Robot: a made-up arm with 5 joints.
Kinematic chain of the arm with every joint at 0, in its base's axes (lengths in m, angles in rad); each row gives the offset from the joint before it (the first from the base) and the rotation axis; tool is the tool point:
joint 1: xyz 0 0 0.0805 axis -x
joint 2: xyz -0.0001 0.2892 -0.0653 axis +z
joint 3: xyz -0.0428 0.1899 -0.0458 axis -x
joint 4: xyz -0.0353 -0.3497 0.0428 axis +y
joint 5: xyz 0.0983 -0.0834 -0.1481 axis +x
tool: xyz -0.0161 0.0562 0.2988
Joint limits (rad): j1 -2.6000..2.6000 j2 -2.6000..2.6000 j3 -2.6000..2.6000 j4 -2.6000..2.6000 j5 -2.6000..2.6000
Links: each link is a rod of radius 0.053 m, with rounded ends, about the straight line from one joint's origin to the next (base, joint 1, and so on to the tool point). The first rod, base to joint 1, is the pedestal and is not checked.
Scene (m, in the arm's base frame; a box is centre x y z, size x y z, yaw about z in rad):
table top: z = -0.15
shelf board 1: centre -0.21 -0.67 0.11 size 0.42 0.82 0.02 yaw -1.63
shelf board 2: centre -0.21 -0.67 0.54 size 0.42 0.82 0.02 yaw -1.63
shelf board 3: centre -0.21 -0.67 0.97 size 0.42 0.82 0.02 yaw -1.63
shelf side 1: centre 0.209 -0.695 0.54 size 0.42 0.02 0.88 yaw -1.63
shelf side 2: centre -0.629 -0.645 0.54 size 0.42 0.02 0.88 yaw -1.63
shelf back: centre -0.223 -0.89 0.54 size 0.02 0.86 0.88 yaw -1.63
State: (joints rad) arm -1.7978 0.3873 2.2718 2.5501 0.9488
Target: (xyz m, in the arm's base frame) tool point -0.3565 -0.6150 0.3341
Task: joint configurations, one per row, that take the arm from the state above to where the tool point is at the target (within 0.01 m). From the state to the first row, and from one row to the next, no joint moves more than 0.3 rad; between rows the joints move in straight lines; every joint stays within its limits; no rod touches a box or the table.
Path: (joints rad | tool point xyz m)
1: -1.5968 0.4832 2.2229 2.5750 0.7682 | -0.3044 -0.4384 0.7434
2: -1.3958 0.5791 2.1739 2.6000 0.5875 | -0.2921 -0.2986 0.7309
3: -1.4937 0.8416 2.1999 2.6000 0.3984 | -0.3309 -0.3271 0.5958
4: -1.5915 1.1041 2.2260 2.6000 0.2093 | -0.3456 -0.3270 0.4607
5: -1.6894 1.3667 2.2520 2.6000 0.0202 | -0.3378 -0.3001 0.3341
6: -1.7883 1.1927 2.1888 2.6000 0.2690 | -0.3485 -0.4074 0.3527
7: -1.8871 1.0187 2.1256 2.6000 0.5177 | -0.3546 -0.5137 0.3516
8: -1.9860 0.8448 2.0624 2.6000 0.7665 | -0.3565 -0.6150 0.3341

